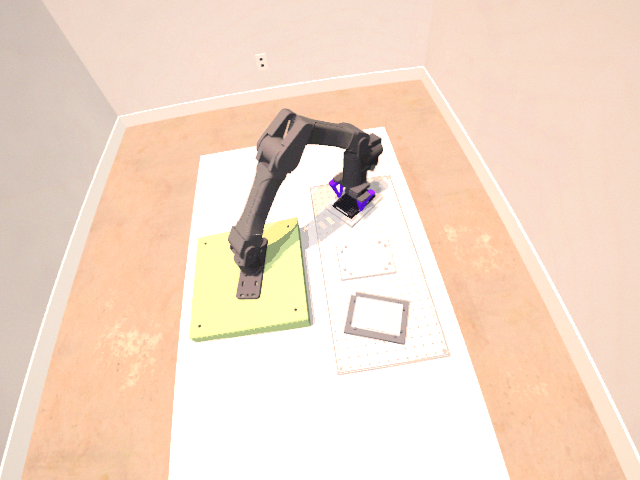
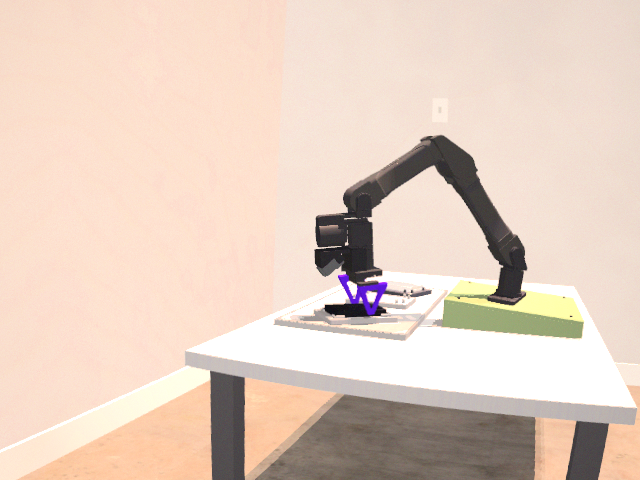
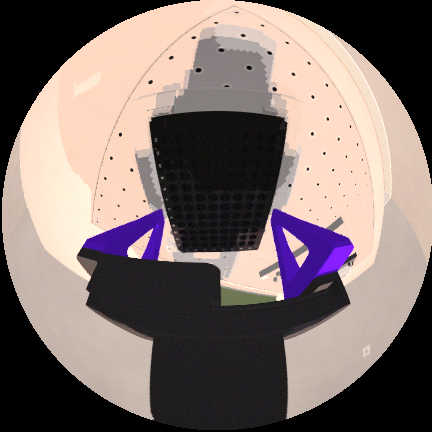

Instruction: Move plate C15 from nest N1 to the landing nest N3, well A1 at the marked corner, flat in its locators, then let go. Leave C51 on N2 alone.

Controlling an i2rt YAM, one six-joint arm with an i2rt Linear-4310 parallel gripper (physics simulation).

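Observation:
The black well plate C15 (image 1: 345,208) (image 2: 342,310) (image 3: 217,169) lies flat on the far nest of the white pegboard (image 1: 424,330) (image 2: 397,330). My gripper (image 1: 352,198) (image 2: 363,305) (image 3: 217,214) is open, its purple fingers standing either side of the plate's near end, low at plate height. I cannot tell whether the fingers touch the plate. The middle nest (image 1: 368,269) is white, empty and has small locator pins. The grey-framed plate C51 (image 1: 352,316) (image 2: 413,292) sits on the near nest.
The arm stands on a green base block (image 1: 279,310) (image 2: 516,316) to the left of the pegboard. Everything rests on a white table (image 1: 248,413) (image 2: 413,371). The table edge lies just right of the pegboard.

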